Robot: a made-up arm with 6 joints. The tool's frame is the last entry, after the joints. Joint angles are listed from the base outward.
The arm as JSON. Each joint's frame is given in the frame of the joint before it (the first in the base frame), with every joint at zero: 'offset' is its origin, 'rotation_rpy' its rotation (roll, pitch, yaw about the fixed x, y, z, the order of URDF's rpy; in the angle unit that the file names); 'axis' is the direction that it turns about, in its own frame. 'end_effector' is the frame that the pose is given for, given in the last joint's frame.
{
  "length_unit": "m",
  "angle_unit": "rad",
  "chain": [
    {
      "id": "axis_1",
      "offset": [
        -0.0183,
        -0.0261,
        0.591
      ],
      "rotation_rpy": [
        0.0,
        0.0,
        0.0
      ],
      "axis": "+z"
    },
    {
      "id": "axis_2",
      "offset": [
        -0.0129,
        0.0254,
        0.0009
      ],
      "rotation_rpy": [
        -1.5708,
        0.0,
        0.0
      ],
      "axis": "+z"
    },
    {
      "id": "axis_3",
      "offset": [
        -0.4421,
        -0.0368,
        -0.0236
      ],
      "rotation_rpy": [
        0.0,
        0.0,
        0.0
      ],
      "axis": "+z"
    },
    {
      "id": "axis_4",
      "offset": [
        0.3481,
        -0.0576,
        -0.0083
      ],
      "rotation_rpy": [
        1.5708,
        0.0,
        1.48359
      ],
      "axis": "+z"
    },
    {
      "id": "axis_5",
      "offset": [
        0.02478,
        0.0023,
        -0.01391
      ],
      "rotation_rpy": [
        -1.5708,
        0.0,
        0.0
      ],
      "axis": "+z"
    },
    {
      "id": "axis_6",
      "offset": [
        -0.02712,
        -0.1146,
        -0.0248
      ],
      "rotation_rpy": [
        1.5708,
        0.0,
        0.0
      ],
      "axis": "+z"
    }
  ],
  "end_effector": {
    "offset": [
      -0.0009,
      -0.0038,
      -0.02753
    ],
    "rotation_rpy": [
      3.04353,
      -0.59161,
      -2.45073
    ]
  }
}
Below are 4 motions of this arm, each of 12 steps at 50 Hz.
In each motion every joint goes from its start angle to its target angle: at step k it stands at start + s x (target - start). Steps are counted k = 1, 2, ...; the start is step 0. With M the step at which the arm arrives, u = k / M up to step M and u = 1 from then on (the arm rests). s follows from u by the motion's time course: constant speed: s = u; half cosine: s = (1 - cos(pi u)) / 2; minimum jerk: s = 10 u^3 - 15 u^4 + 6 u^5.
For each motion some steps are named. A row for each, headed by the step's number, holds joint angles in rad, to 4 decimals.
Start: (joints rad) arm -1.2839 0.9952 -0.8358 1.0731 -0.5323 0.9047
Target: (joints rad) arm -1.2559 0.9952 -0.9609 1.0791 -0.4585 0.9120
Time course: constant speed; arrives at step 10
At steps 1, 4, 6, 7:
1: -1.2811 0.9952 -0.8483 1.0737 -0.5249 0.9054
4: -1.2727 0.9952 -0.8858 1.0755 -0.5028 0.9076
6: -1.2671 0.9952 -0.9109 1.0767 -0.4880 0.9091
7: -1.2643 0.9952 -0.9234 1.0773 -0.4806 0.9098

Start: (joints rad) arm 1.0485 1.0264 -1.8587 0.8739 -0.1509 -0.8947
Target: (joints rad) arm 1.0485 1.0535 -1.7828 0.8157 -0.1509 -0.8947
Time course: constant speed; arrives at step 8
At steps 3, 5, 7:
3: 1.0485 1.0366 -1.8302 0.8521 -0.1509 -0.8947
5: 1.0485 1.0433 -1.8113 0.8375 -0.1509 -0.8947
7: 1.0485 1.0501 -1.7923 0.8230 -0.1509 -0.8947

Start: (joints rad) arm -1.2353 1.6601 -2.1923 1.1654 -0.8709 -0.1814
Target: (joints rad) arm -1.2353 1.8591 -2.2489 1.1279 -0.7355 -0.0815
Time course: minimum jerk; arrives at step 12
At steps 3, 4, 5, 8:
3: -1.2353 1.6807 -2.1982 1.1615 -0.8569 -0.1711
4: -1.2353 1.7019 -2.2042 1.1575 -0.8425 -0.1604
5: -1.2353 1.7291 -2.2119 1.1524 -0.8240 -0.1468
8: -1.2353 1.8173 -2.2370 1.1358 -0.7639 -0.1025

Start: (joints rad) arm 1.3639 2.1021 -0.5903 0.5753 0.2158 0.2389
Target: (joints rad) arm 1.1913 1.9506 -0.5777 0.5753 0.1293 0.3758
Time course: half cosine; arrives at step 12
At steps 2, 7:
2: 1.3523 2.0920 -0.5895 0.5753 0.2100 0.2481
7: 1.2553 2.0067 -0.5824 0.5753 0.1614 0.3251

